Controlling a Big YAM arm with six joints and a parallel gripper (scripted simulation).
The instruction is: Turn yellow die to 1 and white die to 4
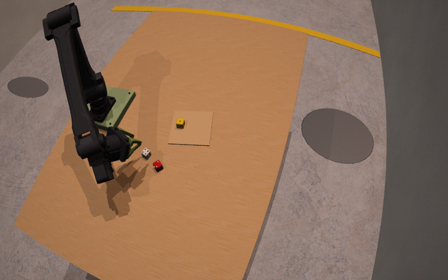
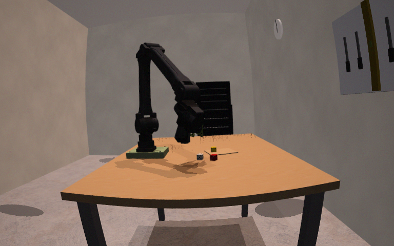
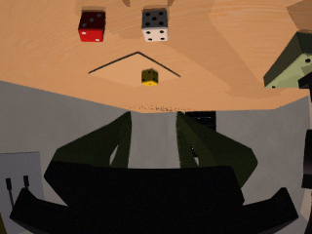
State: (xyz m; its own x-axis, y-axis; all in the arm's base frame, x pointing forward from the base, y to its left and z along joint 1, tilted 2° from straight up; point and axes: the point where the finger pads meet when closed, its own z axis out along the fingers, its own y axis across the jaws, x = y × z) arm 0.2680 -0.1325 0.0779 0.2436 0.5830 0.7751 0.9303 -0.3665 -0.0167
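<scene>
The white die is 10 mm ahead of my hand, 20 mm to the left of it and 100 mm below it. Round my hand: yellow die (70 mm ahead, 160 mm to the left, 100 mm below); tan mat (110 mm ahead, 170 mm to the left, 110 mm below); red die (70 mm ahead, 10 mm to the right, 100 mm below).
</scene>
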